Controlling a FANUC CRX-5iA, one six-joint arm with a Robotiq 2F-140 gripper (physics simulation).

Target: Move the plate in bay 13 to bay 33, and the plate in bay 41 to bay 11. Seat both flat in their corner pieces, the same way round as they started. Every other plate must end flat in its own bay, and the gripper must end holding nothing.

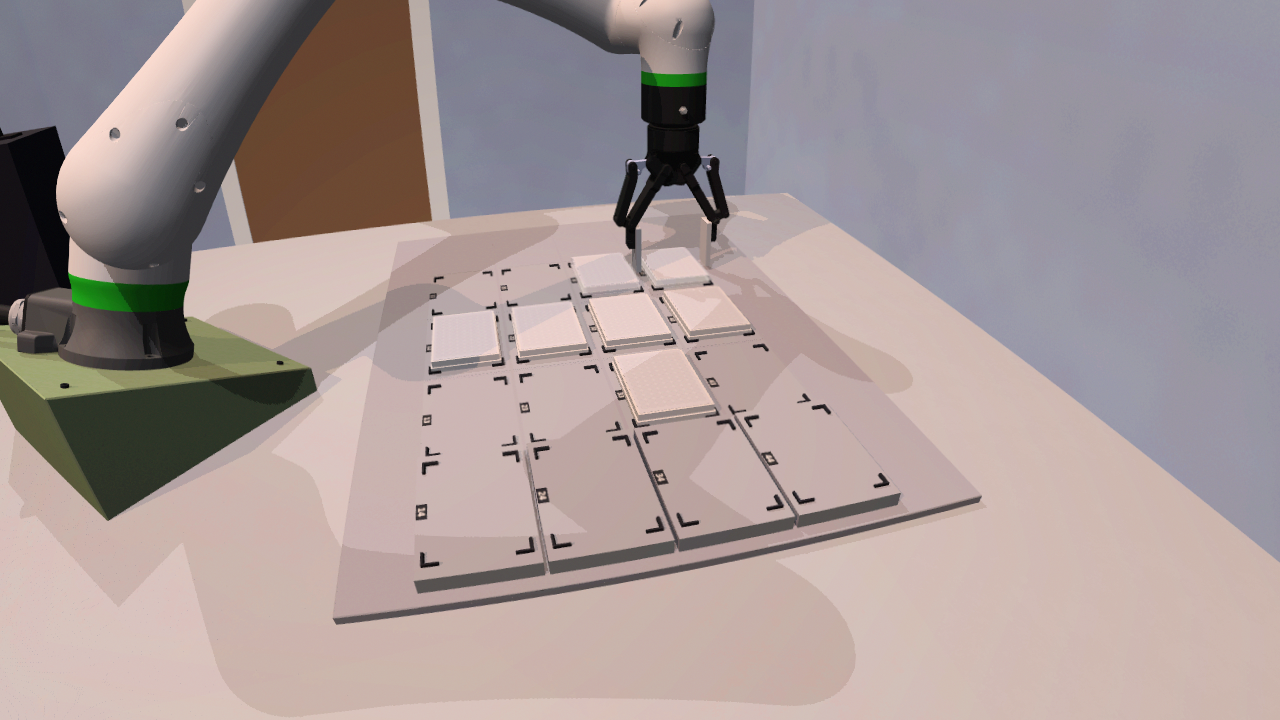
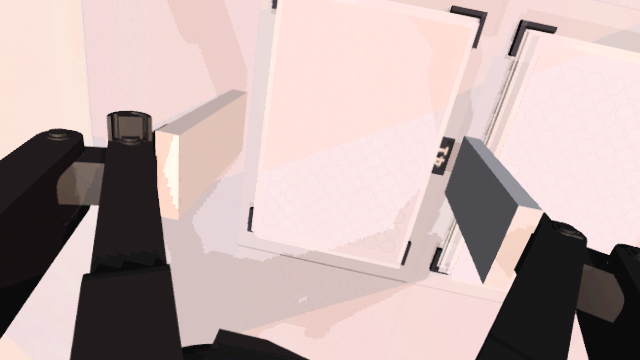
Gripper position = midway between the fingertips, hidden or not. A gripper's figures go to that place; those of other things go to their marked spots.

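Labels:
There's a bay 13 (image 1: 471, 413) that's 75 cm from the lens, and my gripper (image 1: 671, 265) sits 107 cm from the lens.

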